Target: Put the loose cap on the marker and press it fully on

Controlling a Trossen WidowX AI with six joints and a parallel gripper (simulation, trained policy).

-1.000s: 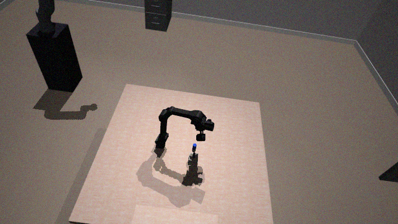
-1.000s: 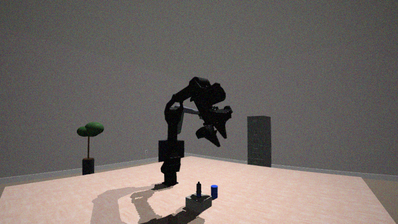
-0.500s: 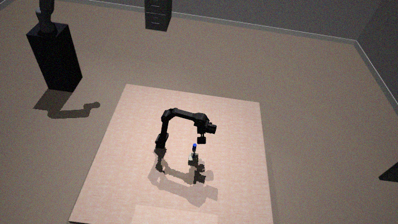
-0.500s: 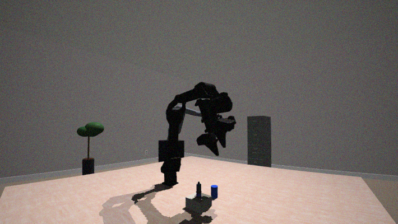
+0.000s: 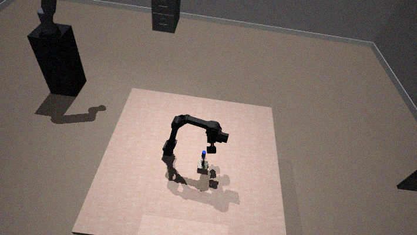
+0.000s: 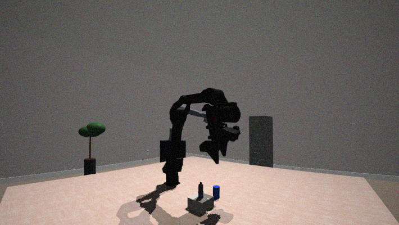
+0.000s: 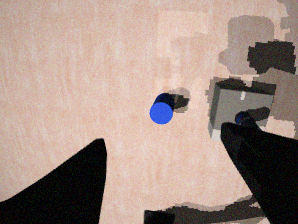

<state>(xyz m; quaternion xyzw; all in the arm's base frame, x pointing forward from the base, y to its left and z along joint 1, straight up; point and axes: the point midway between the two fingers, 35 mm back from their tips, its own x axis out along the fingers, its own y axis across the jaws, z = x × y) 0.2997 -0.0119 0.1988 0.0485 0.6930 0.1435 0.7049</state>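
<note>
My gripper tip is 140 mm above the blue cap, 30 mm past it and 10 mm to the right of it. The rest, counted from my gripper tip: holder block 150 mm below, 90 mm to the right, 30 mm behind.
</note>
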